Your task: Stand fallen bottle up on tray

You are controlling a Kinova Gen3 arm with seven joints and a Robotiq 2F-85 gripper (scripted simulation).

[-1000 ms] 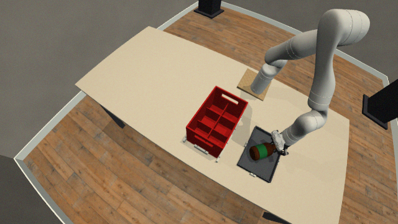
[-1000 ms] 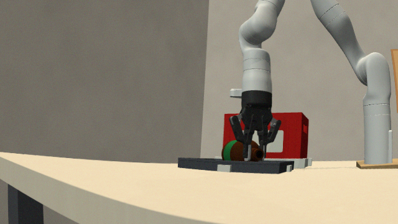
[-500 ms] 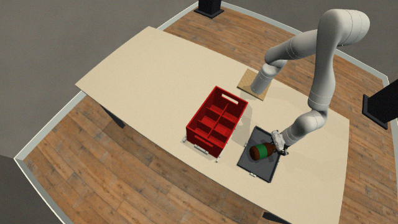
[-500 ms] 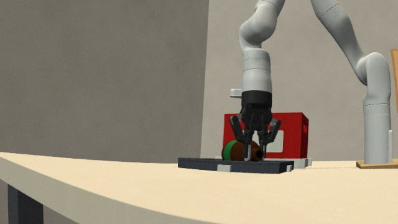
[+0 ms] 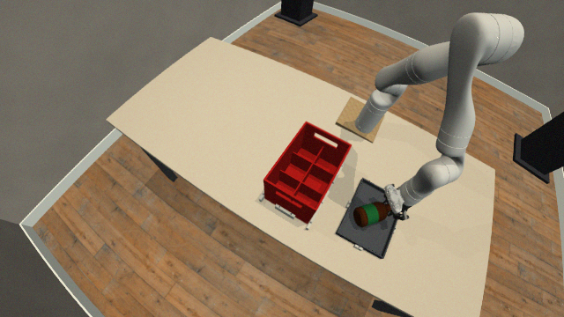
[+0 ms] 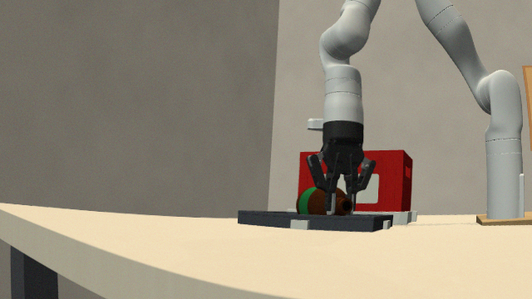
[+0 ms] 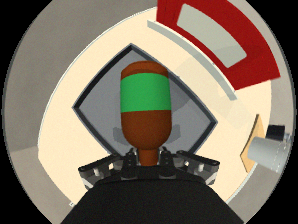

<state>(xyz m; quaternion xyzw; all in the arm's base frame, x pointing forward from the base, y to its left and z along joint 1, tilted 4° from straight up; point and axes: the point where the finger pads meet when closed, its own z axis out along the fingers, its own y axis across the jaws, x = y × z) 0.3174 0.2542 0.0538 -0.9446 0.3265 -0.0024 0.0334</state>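
Right now the brown bottle is 4 cm ahead of my hand and 3 cm to the right of it. The rest, counted from my hand: dark grey tray 5 cm ahead, 3 cm to the right, 3 cm below; red crate 9 cm ahead, 32 cm to the right, 4 cm above.
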